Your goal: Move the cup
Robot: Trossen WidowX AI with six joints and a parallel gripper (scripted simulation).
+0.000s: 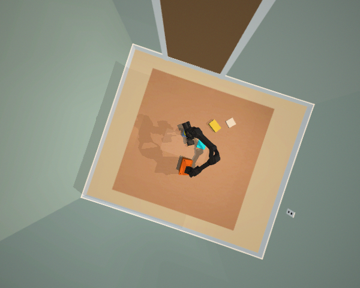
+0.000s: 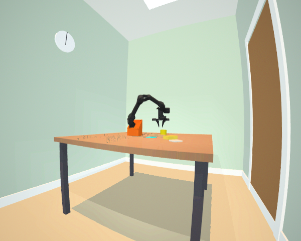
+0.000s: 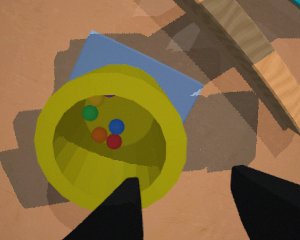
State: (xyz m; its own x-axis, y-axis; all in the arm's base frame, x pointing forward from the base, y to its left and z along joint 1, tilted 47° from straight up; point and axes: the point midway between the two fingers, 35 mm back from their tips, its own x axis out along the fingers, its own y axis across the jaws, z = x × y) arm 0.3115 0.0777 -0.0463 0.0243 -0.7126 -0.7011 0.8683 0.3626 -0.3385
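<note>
Now: gripper tip 30 mm short of the light blue pad, 10 mm to the right of it and 110 mm above it. Round my gripper tip: cream tile 260 mm ahead, 380 mm to the right, 90 mm below; cyan pad 40 mm behind, 160 mm to the right, 110 mm below; yellow block 180 mm ahead, 230 mm to the right, 80 mm below.
</note>
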